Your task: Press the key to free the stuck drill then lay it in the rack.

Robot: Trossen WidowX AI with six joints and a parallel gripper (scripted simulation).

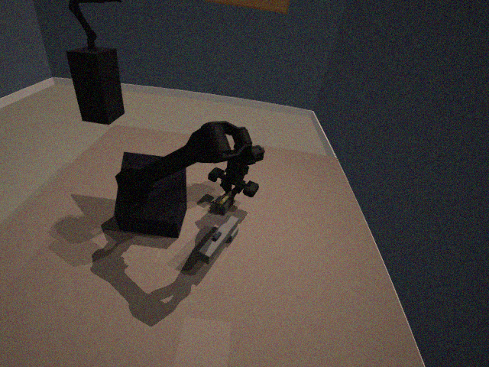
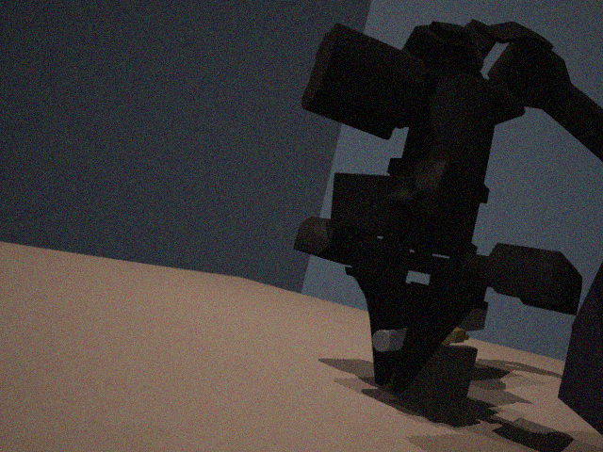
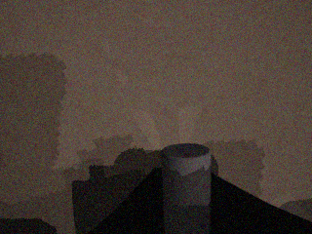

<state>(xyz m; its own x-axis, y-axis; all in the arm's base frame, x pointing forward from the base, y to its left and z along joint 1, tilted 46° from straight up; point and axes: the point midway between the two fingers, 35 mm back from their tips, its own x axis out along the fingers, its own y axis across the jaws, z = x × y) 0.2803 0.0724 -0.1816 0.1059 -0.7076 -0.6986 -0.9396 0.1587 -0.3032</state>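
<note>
Now: the drill 4 cm to the right of my gripper tip, 4 cm above it and 1 cm behind it. From my gripper tip the other things lie so: rack: 5 cm to the right, 2 cm behind, 1 cm above; dark key: 26 cm to the right, 5 cm above, 1 cm behind; grey housing block: 23 cm to the right, 4 cm above.
</note>
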